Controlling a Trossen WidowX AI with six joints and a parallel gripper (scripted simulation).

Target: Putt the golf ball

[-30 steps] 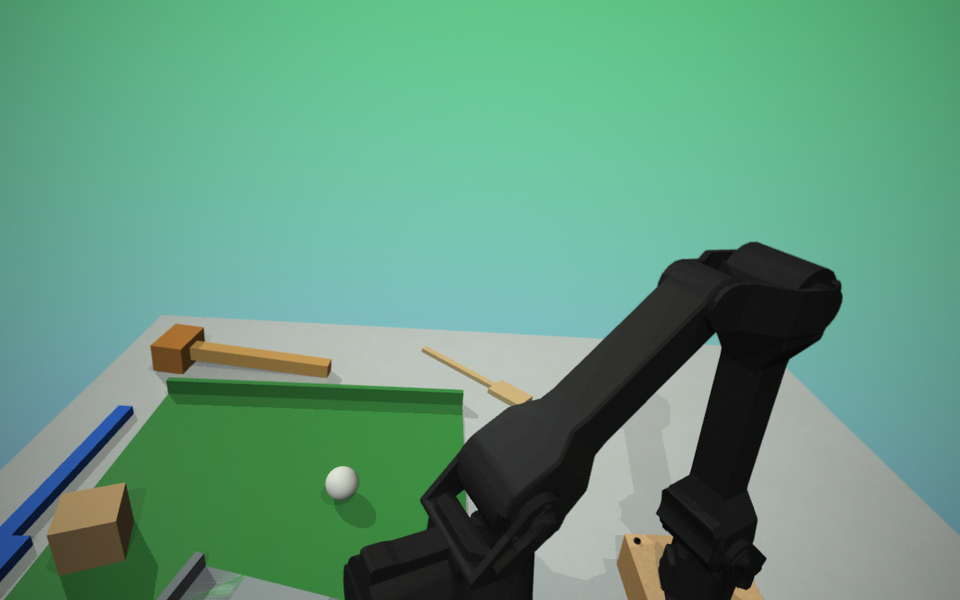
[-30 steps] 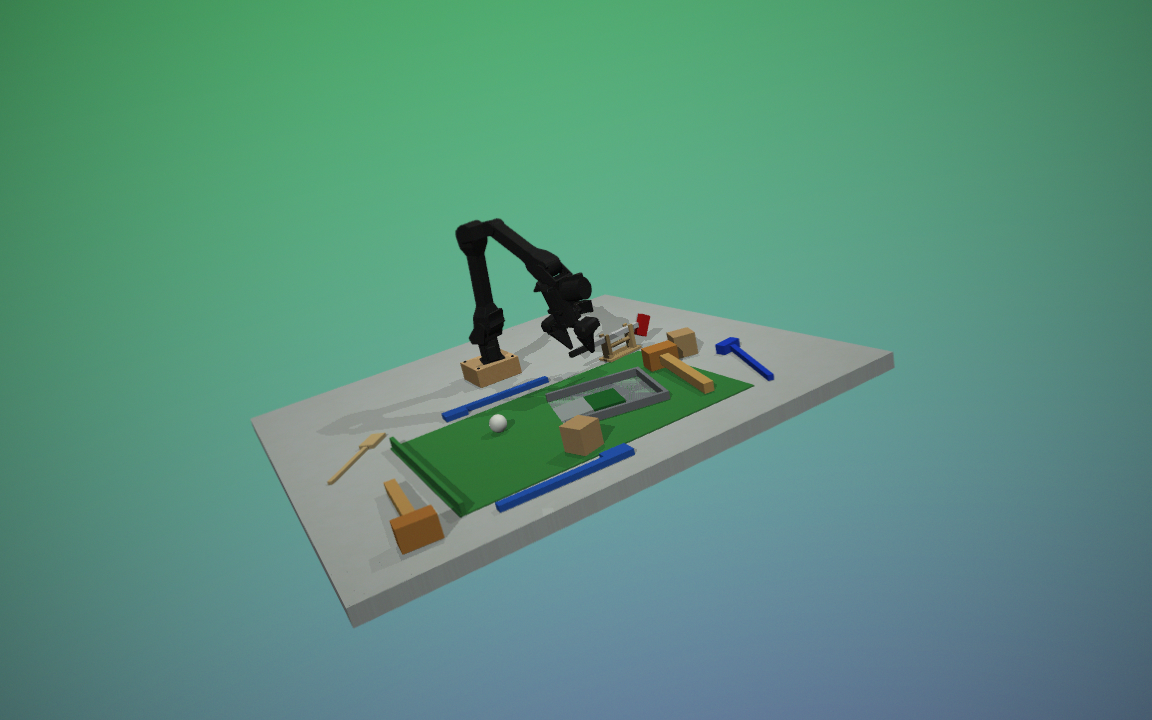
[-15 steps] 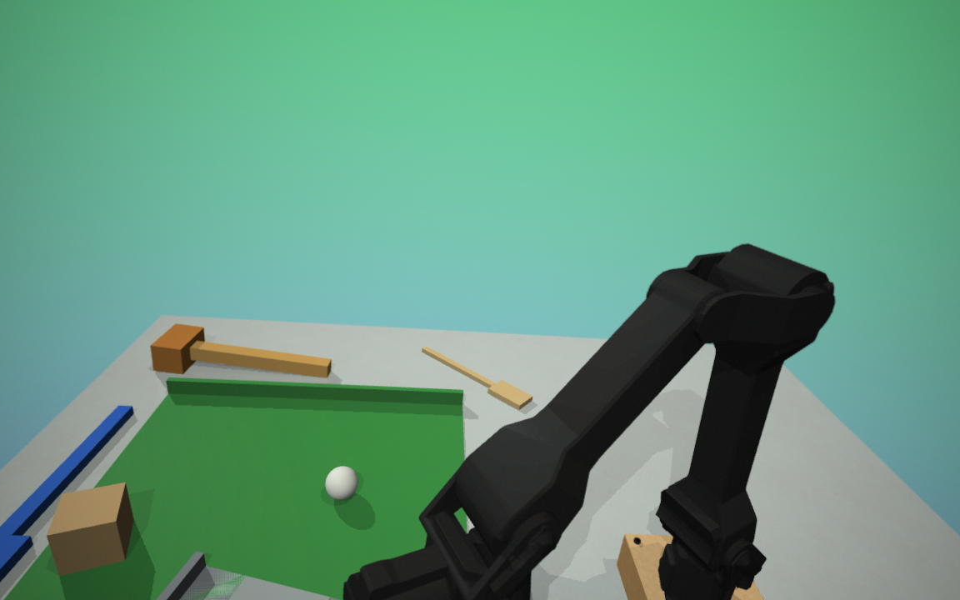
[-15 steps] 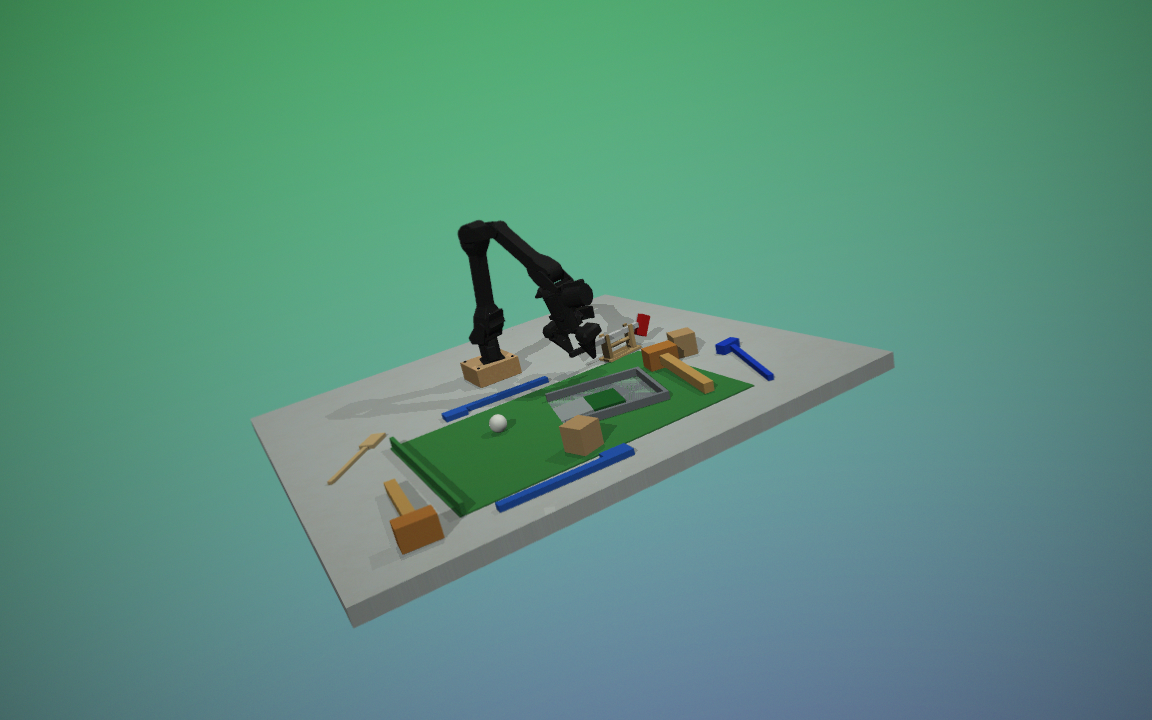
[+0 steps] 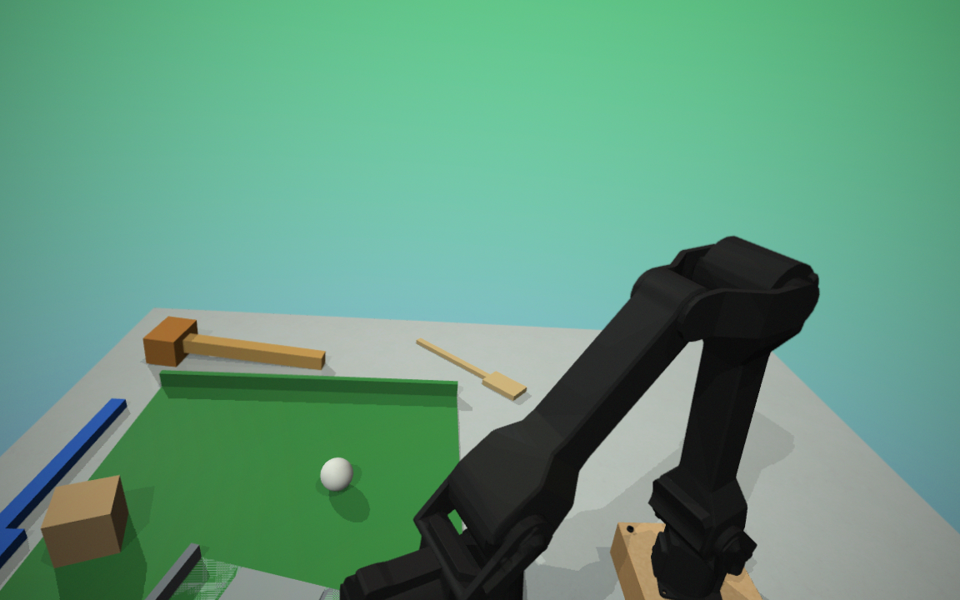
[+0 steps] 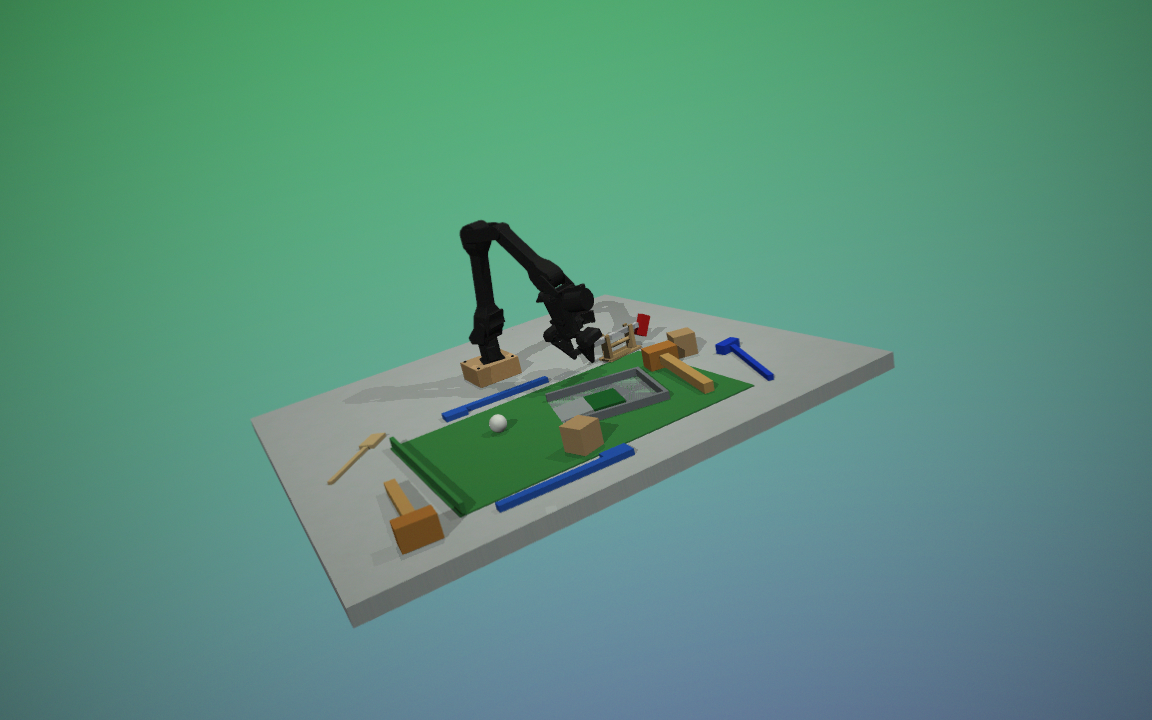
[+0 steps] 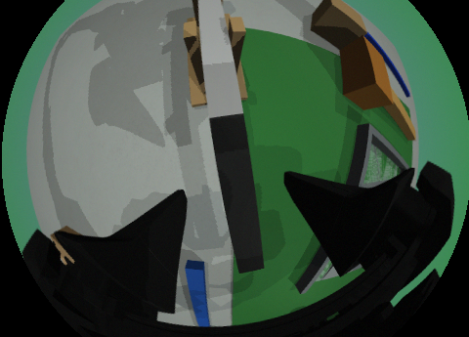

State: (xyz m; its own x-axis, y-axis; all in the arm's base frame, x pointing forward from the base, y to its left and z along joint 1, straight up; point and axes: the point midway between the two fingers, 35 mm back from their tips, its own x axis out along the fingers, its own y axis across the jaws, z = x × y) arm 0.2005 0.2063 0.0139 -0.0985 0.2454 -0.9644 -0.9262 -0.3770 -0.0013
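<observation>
My gripper tip is 100 mm to the right of the red putter, 50 mm past it and 30 mm below it. Also, from my gripper tip: green mat (280 mm ahead, 140 mm to the right, 30 mm below); then white golf ball (300 mm to the right, 240 mm ahead, 10 mm below); then blue hammer (330 mm to the left, 280 mm ahead, 20 mm below).
</observation>
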